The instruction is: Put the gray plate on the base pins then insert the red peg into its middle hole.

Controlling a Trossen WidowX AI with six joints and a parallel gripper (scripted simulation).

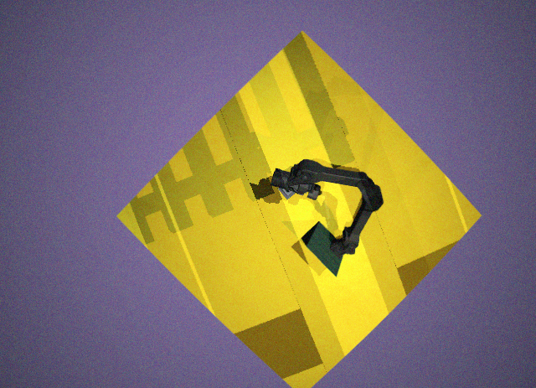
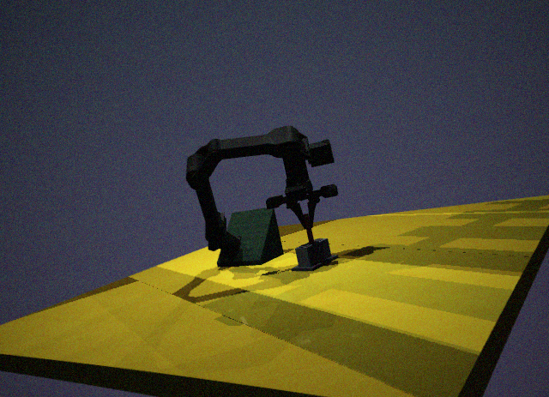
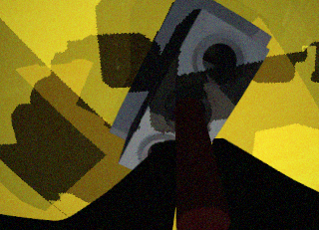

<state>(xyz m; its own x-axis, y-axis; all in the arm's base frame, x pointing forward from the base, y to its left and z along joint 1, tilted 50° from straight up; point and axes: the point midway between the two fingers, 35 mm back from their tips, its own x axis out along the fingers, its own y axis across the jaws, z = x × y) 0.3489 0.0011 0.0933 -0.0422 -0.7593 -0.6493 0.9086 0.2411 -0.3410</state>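
Right now my gripper tip is right at the red peg. From my gripper tip the other things lie so: gray plate (50 mm below); dark base (90 mm below).
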